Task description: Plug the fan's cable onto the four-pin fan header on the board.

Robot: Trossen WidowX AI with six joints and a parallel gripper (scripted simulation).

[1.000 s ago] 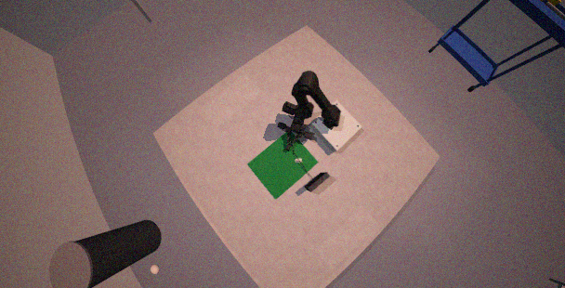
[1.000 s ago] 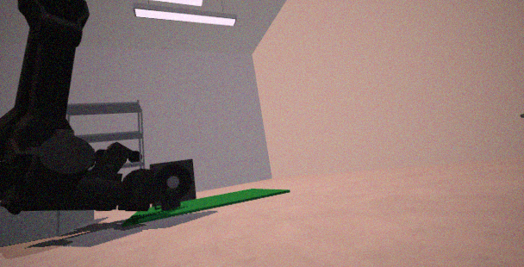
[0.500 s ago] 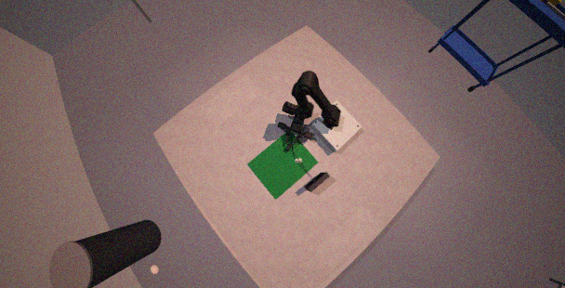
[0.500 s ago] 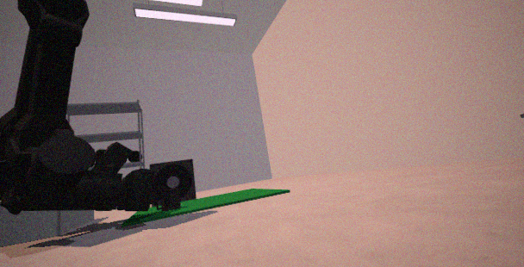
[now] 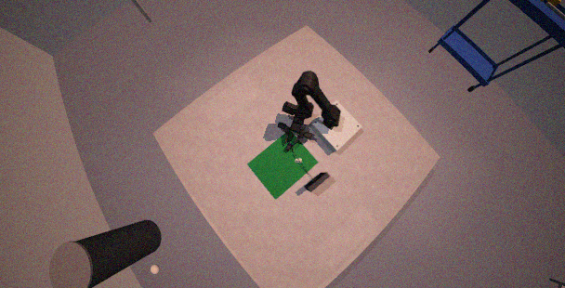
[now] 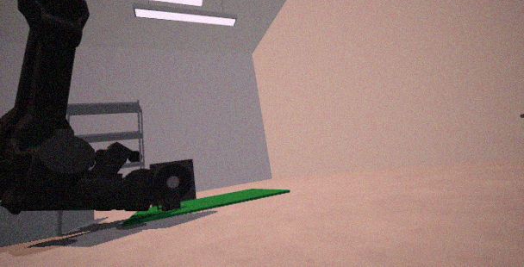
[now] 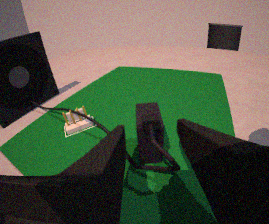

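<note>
My gripper tip is 10 mm short of the dark plug and 10 mm above it. Also, from my gripper tip: black fan (220 mm to the left, 60 mm ahead, 20 mm above); then green board (90 mm ahead, 50 mm below, 30 mm to the left).
</note>
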